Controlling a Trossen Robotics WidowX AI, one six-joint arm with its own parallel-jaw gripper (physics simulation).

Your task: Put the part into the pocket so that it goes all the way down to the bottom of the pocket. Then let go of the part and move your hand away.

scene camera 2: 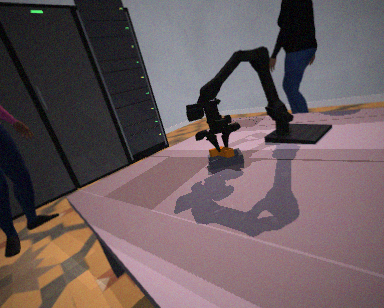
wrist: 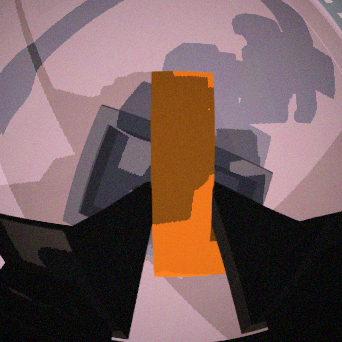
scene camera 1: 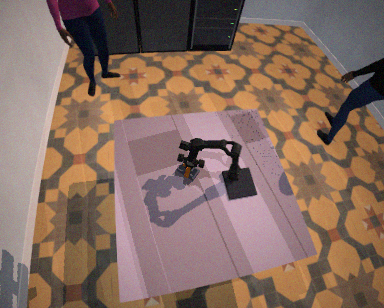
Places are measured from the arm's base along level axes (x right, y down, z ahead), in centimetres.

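Pixels of known places: gripper, fingertip midpoint: (scene camera 2: 223,151) (wrist: 180,188) (scene camera 1: 188,169); arm's base, link origin: (scene camera 2: 282,132) (scene camera 1: 233,176).
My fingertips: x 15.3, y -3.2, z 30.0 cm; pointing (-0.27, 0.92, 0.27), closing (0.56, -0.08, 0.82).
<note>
Ahead of a thing's pixels: the offset from my fingertips to its middle. Level surfaces: height alone.
The orange part {dx +0.4, dy -0.1, dz +1.6 cm} (scene camera 1: 187,172) (scene camera 2: 221,152) (wrist: 182,145) is a rectangular bar. My gripper (scene camera 1: 188,166) (scene camera 2: 221,147) (wrist: 180,188) is shut on it and points down. The grey block with the pocket {dx +0.6, dy +3.7, dz -0.8 cm} (scene camera 1: 194,174) (scene camera 2: 226,162) (wrist: 89,162) stands on the table below the part. In the wrist view, the part lies across the middle of the pocket, turned well away from the pocket's long direction, and its ends reach past the block's walls. In scene camera 2 the part shows at the block's top; whether they touch I cannot tell. The part hides the pocket's middle.
The pink table {dy +5.6 cm} (scene camera 1: 165,260) (scene camera 2: 320,220) carries the arm's dark base plate (scene camera 1: 242,188) (scene camera 2: 305,133), to one side of the block. The arm's shadow falls across the table and the block. Two people and dark cabinets (scene camera 1: 165,25) (scene camera 2: 60,95) stand beyond the table.
</note>
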